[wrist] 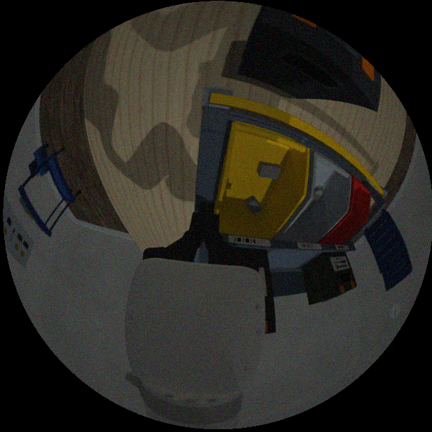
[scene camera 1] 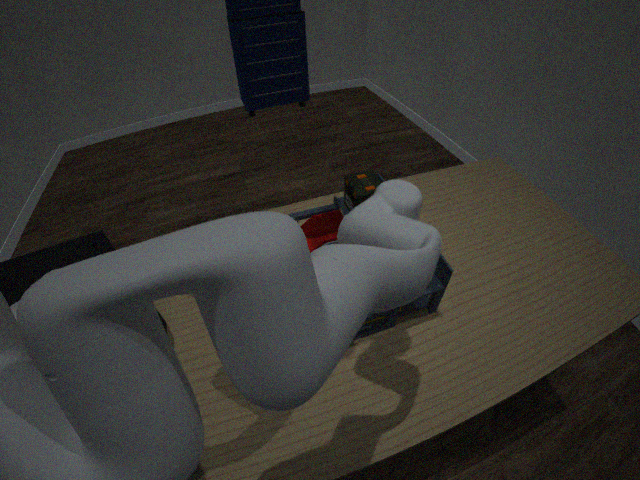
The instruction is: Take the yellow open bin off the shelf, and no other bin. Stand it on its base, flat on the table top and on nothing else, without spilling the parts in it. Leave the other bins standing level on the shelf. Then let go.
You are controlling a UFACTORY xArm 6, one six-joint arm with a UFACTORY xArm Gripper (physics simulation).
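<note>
The yellow open bin [wrist: 242, 155] is in the shelf [wrist: 206, 150] [scene camera 1: 439, 291], with two small grey parts showing inside. The grey bin [wrist: 325, 182] and the red bin [wrist: 357, 212] [scene camera 1: 324, 227] stand beside it in the same row. The shelf stands on the wooden table top [scene camera 1: 516, 248] [wrist: 150, 100]. My gripper [wrist: 206, 210] is shut and empty. In the wrist view its tips appear at the shelf's side panel, beside a corner of the yellow bin; whether they touch is unclear. In the scene view the arm hides the gripper and the yellow bin.
A black case [wrist: 310, 65] with orange latches lies on the table across from the shelf's yellow-edged side. A dark green box [scene camera 1: 359, 190] [wrist: 327, 280] with orange marks is at the shelf's other side. A blue cabinet [scene camera 1: 271, 62] [wrist: 392, 250] stands on the floor beyond.
</note>
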